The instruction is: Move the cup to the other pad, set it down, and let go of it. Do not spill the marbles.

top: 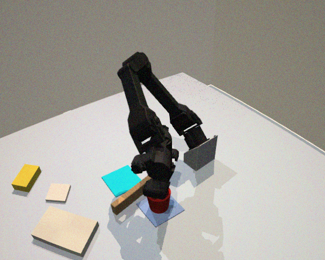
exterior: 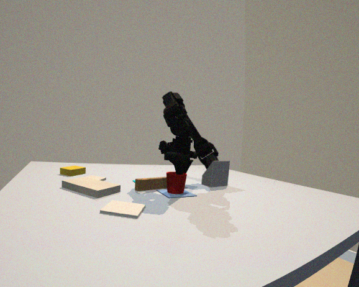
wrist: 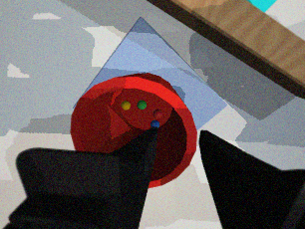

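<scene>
Right now my gripper tip is 3 cm short of the red cup, 1 cm to the right of it and 1 cm above it. Round my gripper tip: wooden bar (4 cm ahead, 7 cm to the right, 4 cm below); pale blue pad (2 cm ahead, 2 cm to the left, 6 cm below); cyan pad (6 cm ahead, 16 cm to the right, 6 cm below).
</scene>
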